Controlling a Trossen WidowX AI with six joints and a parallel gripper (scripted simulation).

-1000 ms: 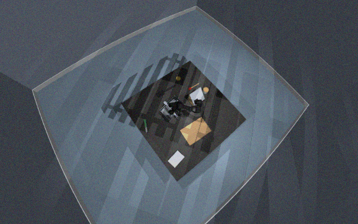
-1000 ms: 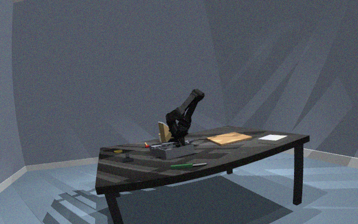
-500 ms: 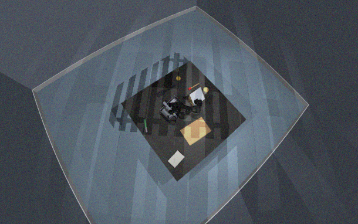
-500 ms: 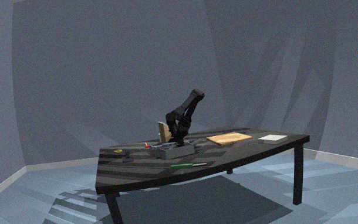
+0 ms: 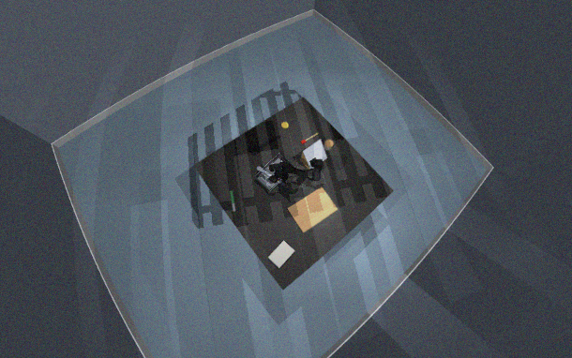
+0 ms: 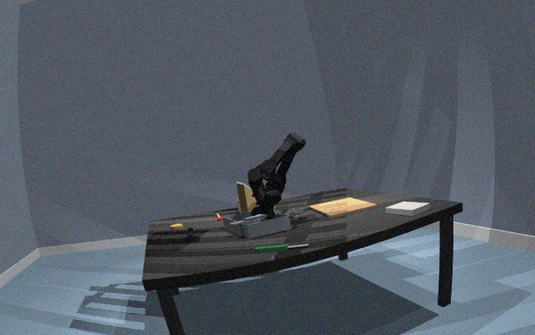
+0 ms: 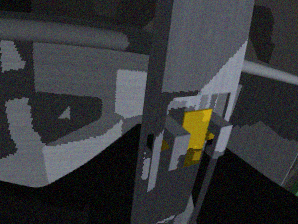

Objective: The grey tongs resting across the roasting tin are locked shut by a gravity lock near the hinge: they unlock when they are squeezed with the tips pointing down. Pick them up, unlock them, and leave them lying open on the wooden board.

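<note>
The yellow lock piece lies 20 mm behind my gripper tip, 10 mm to the left of it and 30 mm above it. From my gripper tip the other things lie so: green-handled tool (380 mm ahead, 70 mm to the right, 30 mm below); then grey roasting tin (60 mm behind, 70 mm to the right); then dark object (140 mm behind, 350 mm to the right, 30 mm below).
</note>
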